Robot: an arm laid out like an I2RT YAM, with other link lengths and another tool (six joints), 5 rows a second.
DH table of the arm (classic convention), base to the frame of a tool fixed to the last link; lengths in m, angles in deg. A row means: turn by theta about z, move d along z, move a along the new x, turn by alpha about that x. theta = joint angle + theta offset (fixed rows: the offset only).
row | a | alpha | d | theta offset
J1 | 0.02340 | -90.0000 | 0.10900 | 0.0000
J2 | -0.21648 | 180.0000 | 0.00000 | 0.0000
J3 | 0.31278 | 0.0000 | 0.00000 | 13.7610
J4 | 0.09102 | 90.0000 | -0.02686 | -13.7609
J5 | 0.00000 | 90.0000 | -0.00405 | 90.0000
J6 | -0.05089 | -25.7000 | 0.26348 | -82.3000
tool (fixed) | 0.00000 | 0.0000 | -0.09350 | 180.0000
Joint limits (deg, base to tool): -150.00..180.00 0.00..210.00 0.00..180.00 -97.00..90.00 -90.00..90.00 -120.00..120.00
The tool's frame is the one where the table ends.
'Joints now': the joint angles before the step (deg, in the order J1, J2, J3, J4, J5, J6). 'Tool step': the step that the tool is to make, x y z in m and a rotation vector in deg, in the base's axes. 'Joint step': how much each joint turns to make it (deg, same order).
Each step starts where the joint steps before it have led.
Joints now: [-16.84 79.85 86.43 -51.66 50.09 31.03]
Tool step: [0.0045 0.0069 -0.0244 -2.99 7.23 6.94]
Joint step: [1.03 -1.65 -6.26 7.50 -0.90 -11.79]
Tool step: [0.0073 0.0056 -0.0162 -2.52 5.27 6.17]
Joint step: [0.82 -0.47 -3.86 6.19 -1.55 -9.63]
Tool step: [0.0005 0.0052 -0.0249 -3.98 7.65 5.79]
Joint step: [1.35 -0.39 -5.15 6.32 0.11 -10.80]
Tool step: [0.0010 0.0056 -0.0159 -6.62 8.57 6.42]
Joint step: [2.26 -0.28 -4.88 8.07 1.54 -13.86]
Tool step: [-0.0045 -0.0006 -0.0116 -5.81 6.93 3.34]
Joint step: [1.39 -0.23 -4.17 6.58 2.18 -10.87]
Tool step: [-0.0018 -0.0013 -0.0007 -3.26 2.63 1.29]
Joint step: [0.65 -0.41 -2.11 4.12 1.31 -5.66]
